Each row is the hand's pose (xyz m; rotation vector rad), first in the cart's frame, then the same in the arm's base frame.
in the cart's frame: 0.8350 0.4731 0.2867 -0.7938 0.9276 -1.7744
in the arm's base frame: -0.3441 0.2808 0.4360 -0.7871 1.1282 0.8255
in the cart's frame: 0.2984 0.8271 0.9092 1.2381 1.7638 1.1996
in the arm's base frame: 0.2946 -0.3336 0.5601 -0.1900 -0.9256 -1.3428
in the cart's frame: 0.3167 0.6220 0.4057 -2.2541 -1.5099 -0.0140
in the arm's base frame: -0.1907 -0.2396 0.3329 0.3812 -1.4286 0.2518
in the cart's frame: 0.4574 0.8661 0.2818 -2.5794 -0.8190 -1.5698
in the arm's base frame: -0.3458 -0.2394 0.5988 -0.6359 -0.7185 -0.0790
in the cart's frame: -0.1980 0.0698 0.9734 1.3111 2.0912 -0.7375
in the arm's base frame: 0.4634 -0.3999 -0.3294 0.7159 -2.3109 -0.9404
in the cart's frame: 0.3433 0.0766 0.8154 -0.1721 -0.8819 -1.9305
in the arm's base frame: 0.2568 0.0638 -0.0839 0.4286 0.9232 -0.3284
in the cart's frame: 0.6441 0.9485 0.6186 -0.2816 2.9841 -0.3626
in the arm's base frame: -0.0349 -0.1017 0.7975 1.9133 -1.0972 -1.6436
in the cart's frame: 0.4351 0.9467 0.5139 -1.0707 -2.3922 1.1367
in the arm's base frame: -0.1197 -0.2881 0.6847 1.6495 -1.9083 -0.2689
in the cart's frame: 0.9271 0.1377 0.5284 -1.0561 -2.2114 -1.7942
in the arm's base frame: -0.0859 0.5332 0.2146 0.3500 -0.2959 -0.9921
